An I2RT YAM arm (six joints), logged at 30 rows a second.
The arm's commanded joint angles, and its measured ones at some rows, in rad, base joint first. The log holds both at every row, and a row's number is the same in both.
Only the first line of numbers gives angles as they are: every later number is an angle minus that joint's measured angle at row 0.
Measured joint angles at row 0:
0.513, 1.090, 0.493, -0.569, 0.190, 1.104
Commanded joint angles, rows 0 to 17:
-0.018, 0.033, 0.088, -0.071, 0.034, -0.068
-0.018, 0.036, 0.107, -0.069, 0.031, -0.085
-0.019, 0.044, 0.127, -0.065, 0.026, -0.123
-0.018, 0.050, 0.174, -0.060, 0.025, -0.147
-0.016, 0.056, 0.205, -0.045, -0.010, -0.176
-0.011, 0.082, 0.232, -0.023, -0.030, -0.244
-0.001, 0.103, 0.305, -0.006, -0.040, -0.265
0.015, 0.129, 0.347, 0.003, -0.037, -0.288
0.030, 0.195, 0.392, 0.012, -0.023, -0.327
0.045, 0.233, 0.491, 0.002, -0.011, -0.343
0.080, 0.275, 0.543, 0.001, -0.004, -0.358
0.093, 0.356, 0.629, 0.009, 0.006, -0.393
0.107, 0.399, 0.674, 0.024, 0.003, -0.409
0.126, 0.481, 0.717, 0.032, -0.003, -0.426
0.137, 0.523, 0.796, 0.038, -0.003, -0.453
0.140, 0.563, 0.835, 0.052, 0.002, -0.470
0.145, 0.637, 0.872, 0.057, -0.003, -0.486
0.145, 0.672, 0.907, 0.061, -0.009, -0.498
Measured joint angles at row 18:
0.133, 0.567, 0.821, 0.044, -0.017, -0.403
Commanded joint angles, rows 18 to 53:
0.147, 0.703, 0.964, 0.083, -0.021, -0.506
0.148, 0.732, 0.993, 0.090, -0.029, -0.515
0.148, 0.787, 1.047, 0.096, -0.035, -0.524
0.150, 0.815, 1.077, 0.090, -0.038, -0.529
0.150, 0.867, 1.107, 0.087, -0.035, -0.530
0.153, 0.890, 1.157, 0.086, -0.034, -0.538
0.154, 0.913, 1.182, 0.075, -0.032, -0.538
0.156, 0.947, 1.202, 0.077, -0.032, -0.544
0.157, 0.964, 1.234, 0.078, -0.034, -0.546
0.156, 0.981, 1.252, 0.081, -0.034, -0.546
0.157, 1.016, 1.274, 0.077, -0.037, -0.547
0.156, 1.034, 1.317, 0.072, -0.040, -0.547
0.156, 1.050, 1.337, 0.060, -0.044, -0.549
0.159, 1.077, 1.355, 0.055, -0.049, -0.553
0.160, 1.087, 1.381, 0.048, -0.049, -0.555
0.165, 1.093, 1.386, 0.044, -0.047, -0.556
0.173, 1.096, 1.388, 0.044, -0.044, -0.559
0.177, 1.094, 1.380, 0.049, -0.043, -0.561
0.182, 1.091, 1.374, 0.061, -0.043, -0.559
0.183, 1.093, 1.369, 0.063, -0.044, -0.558
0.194, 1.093, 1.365, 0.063, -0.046, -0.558
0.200, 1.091, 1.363, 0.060, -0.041, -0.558
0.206, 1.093, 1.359, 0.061, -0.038, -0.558
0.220, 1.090, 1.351, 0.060, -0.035, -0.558
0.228, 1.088, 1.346, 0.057, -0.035, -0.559
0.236, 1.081, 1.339, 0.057, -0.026, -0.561
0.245, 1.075, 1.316, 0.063, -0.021, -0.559
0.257, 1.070, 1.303, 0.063, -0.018, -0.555
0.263, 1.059, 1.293, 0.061, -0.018, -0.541
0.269, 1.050, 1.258, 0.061, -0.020, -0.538
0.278, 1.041, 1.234, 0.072, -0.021, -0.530
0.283, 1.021, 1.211, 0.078, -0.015, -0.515
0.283, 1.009, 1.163, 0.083, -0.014, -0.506
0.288, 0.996, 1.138, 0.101, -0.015, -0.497
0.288, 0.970, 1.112, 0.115, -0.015, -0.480
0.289, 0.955, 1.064, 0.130, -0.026, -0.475
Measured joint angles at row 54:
0.292, 1.059, 1.142, 0.077, -0.042, -0.516
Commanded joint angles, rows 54 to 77:
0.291, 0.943, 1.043, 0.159, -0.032, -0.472
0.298, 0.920, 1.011, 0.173, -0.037, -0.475
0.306, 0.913, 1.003, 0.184, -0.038, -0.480
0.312, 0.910, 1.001, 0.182, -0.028, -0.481
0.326, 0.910, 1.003, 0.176, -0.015, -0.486
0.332, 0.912, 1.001, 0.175, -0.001, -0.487
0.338, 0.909, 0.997, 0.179, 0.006, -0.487
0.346, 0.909, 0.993, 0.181, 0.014, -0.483
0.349, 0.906, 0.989, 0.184, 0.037, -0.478
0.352, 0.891, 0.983, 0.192, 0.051, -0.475
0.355, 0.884, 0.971, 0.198, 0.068, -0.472
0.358, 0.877, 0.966, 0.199, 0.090, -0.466
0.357, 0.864, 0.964, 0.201, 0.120, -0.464
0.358, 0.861, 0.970, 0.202, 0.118, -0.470
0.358, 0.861, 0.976, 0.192, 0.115, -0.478
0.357, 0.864, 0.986, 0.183, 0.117, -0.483
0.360, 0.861, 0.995, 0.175, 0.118, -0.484
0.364, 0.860, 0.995, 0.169, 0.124, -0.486
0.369, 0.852, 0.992, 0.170, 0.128, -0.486
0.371, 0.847, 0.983, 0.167, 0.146, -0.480
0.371, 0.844, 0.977, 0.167, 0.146, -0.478
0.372, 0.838, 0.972, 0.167, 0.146, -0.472
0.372, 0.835, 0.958, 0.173, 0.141, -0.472
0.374, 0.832, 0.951, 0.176, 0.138, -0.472
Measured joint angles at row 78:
0.364, 0.897, 0.970, 0.164, 0.099, -0.484
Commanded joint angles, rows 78 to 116:
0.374, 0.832, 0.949, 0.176, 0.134, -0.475
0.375, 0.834, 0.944, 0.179, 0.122, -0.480
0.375, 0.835, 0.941, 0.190, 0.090, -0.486
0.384, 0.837, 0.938, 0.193, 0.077, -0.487
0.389, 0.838, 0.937, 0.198, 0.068, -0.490
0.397, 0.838, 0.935, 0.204, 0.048, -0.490
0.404, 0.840, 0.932, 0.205, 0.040, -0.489
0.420, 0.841, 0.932, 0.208, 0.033, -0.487
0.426, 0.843, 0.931, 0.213, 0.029, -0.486
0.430, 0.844, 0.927, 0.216, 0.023, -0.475
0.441, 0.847, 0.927, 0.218, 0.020, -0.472
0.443, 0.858, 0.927, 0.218, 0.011, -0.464
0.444, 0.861, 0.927, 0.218, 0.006, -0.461
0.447, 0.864, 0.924, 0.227, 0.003, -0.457
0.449, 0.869, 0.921, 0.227, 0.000, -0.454
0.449, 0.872, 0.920, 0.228, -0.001, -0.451
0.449, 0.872, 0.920, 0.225, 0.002, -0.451
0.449, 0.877, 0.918, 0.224, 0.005, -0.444
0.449, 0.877, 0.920, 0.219, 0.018, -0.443
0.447, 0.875, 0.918, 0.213, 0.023, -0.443
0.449, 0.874, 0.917, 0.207, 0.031, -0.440
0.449, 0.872, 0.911, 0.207, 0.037, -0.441
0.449, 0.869, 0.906, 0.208, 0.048, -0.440
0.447, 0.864, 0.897, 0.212, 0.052, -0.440
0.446, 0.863, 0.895, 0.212, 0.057, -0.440
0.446, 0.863, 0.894, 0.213, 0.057, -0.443
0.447, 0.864, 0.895, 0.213, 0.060, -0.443
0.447, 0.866, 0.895, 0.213, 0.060, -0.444
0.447, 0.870, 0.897, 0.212, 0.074, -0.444
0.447, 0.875, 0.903, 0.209, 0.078, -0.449
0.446, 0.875, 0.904, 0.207, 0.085, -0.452
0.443, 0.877, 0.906, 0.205, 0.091, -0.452
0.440, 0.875, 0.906, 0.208, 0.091, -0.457
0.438, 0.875, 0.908, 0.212, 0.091, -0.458
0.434, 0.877, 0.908, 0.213, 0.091, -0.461
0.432, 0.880, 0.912, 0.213, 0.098, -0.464
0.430, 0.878, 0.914, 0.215, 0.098, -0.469
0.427, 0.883, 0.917, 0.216, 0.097, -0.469
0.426, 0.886, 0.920, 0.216, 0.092, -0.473
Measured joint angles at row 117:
0.438, 0.890, 0.896, 0.200, 0.059, -0.459
